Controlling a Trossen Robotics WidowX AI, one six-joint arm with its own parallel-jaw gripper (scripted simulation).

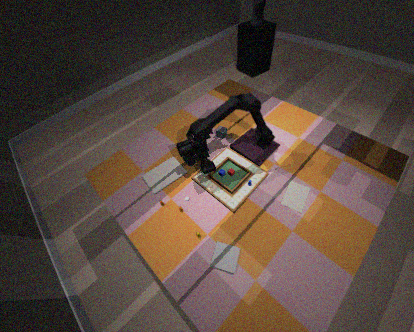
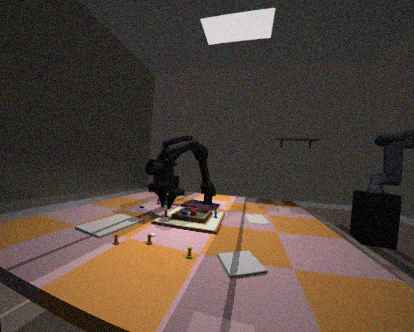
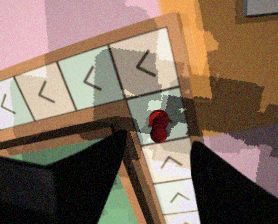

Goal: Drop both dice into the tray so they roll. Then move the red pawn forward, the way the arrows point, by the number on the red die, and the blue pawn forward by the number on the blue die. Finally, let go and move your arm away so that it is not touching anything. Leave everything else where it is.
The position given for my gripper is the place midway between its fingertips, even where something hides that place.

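Note:
There's a white card [image 1: 161, 176] that I can see in image 1, and the card shows in image 2 [image 2: 100, 228] too. My own gripper [image 3: 158, 142] is there in image 3.

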